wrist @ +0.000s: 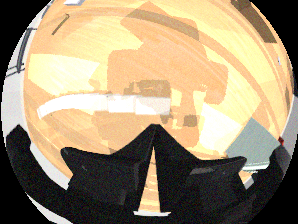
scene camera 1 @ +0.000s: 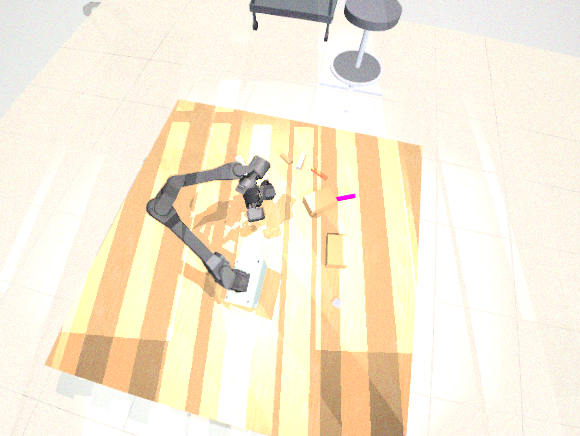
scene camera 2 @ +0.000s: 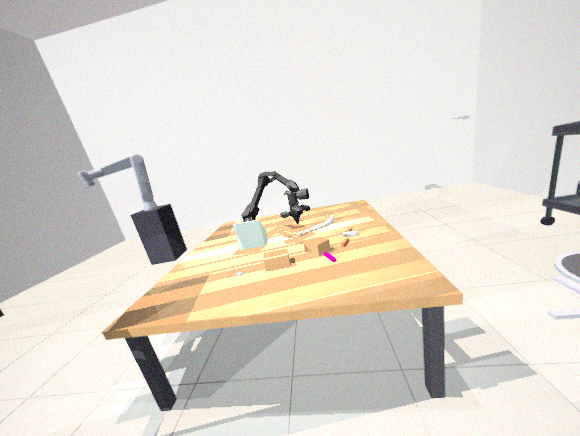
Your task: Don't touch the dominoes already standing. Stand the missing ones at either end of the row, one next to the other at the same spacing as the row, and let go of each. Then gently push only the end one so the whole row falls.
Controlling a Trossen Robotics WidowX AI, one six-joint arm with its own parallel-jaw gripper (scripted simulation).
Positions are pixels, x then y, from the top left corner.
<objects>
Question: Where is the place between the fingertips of the gripper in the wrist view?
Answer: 154, 128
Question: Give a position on a wooden block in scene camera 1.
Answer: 336, 256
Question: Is the gripper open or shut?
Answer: Shut.
</objects>
